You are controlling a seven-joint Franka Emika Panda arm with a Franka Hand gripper.
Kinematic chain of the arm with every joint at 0, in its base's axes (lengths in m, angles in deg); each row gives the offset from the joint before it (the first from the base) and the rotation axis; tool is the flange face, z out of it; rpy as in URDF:
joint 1: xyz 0 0 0.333 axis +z
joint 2: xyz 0 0 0 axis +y
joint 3: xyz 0 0 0.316 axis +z
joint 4: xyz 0.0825 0 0 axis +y
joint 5: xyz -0.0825 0 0.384 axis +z
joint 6: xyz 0 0 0 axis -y
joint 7: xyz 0.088 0 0 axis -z
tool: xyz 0 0 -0.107 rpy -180 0 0
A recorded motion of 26 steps. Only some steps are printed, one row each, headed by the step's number.
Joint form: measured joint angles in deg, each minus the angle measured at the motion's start. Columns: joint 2, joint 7, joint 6, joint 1, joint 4, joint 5, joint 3.
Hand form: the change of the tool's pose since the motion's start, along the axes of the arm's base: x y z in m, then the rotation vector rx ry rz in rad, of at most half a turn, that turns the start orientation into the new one. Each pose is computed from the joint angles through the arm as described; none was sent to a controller.
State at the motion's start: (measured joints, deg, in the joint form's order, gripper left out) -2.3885 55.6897 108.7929 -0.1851 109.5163 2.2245 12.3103
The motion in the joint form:
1: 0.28 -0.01 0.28 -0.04 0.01 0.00 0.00
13: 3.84 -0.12 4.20 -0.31 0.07 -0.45 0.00
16: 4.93 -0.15 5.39 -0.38 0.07 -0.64 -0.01
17: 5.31 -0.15 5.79 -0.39 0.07 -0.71 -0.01
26: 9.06 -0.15 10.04 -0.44 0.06 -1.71 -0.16
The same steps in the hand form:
1: 0.0014 -0.0003 -0.0023 0.0009 0.0003 -0.0007
13: 0.0191 -0.0023 -0.0306 0.0072 -0.0052 -0.0030
16: 0.0242 -0.0030 -0.0394 0.0084 -0.0072 -0.0034
17: 0.0259 -0.0030 -0.0424 0.0087 -0.0077 -0.0034
26: 0.0421 -0.0048 -0.0730 0.0080 -0.0185 -0.0021

